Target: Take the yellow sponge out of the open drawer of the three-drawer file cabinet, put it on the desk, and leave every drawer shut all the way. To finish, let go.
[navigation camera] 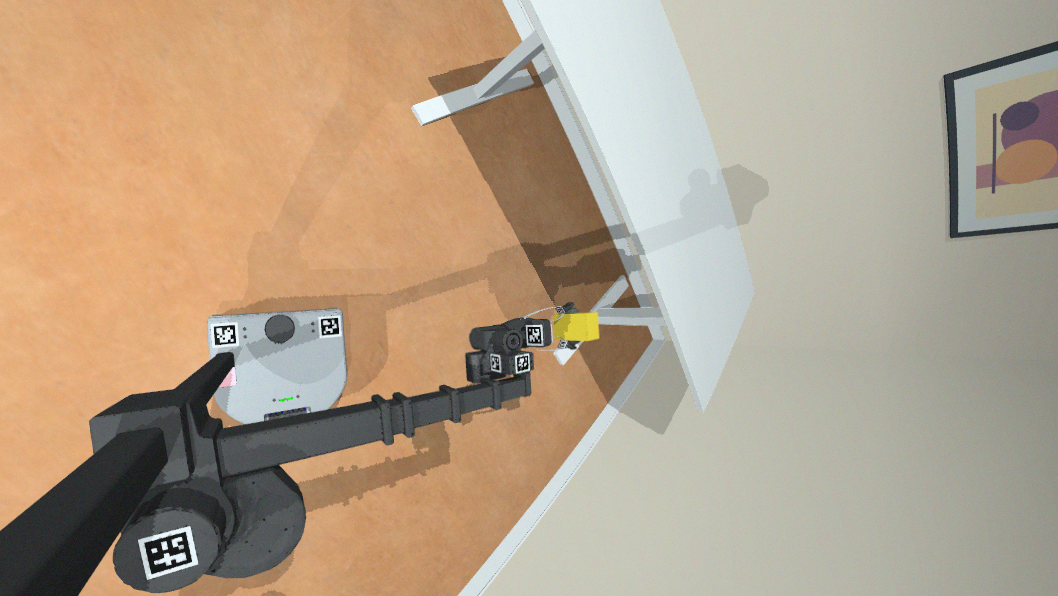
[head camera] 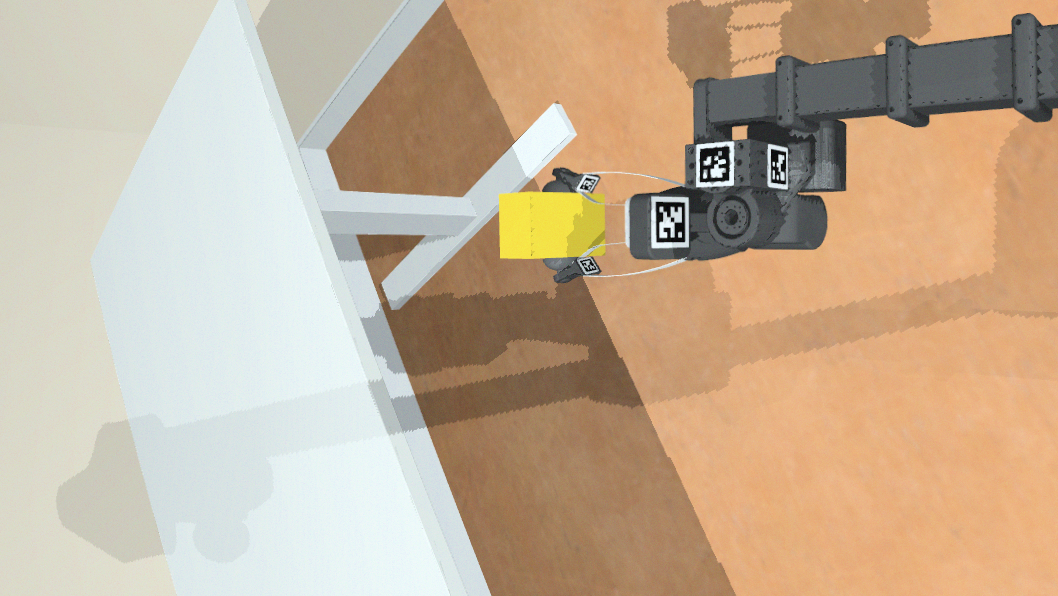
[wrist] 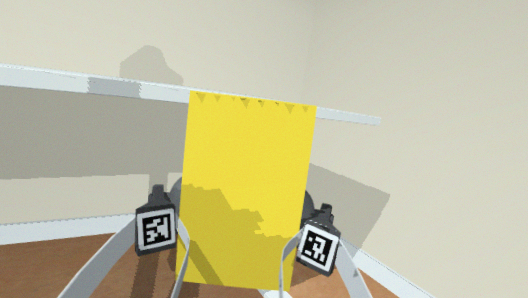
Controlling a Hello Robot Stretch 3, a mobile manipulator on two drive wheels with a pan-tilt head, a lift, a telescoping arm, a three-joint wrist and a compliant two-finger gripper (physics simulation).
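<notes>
The yellow sponge (head camera: 544, 225) (navigation camera: 578, 326) (wrist: 245, 175) is held between the two fingertips of my gripper (head camera: 568, 225) (navigation camera: 567, 326) (wrist: 243, 200), which is shut on it. In the head camera view the sponge is off the desk's front edge, above the floor and near a desk leg. The white desk (head camera: 244, 318) (navigation camera: 629, 133) (wrist: 45, 76) stands to the left in the head camera view. In the wrist view its top is seen nearly edge-on, behind the sponge. The file cabinet and its drawers do not show in these views.
A white desk foot (head camera: 544, 140) (navigation camera: 444, 107) stands on the floor under each end of the desk. My telescoping arm (head camera: 888, 77) (navigation camera: 333, 429) reaches in beside the gripper. My base (navigation camera: 296, 370) stands on the floor. Walls rise behind the desk, with a framed picture (navigation camera: 1014, 159).
</notes>
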